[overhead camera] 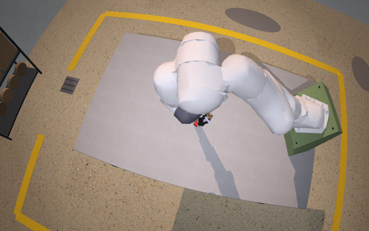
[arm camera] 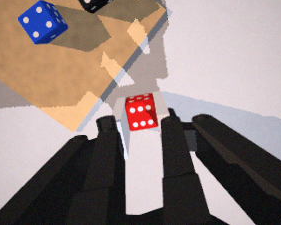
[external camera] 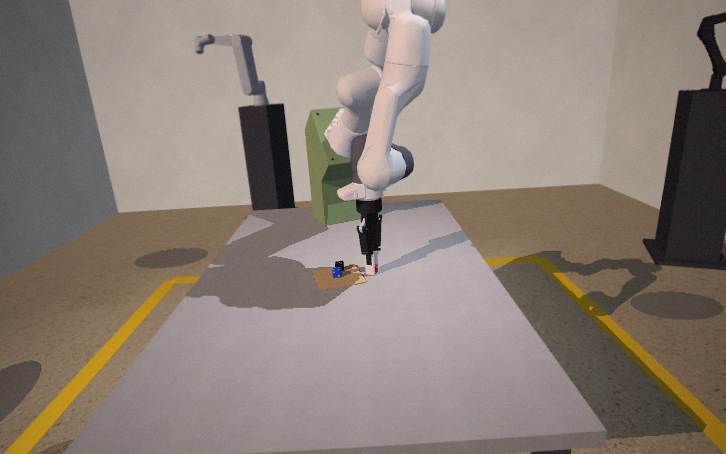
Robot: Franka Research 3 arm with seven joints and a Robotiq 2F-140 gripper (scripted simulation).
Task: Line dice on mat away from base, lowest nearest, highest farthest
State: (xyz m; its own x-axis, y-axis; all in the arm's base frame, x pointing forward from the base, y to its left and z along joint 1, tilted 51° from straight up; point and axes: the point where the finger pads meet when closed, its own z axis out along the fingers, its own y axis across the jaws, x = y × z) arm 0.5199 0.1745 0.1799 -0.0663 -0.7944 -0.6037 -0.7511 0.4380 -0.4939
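My hand is 60 mm short of the blue die, 90 mm to the left of it and 20 mm above it. Also, from my hand: red die: 20 mm below; then tan mat: 60 mm ahead, 90 mm to the right, 30 mm below; then black die: 10 mm ahead, 110 mm to the right, 20 mm below.
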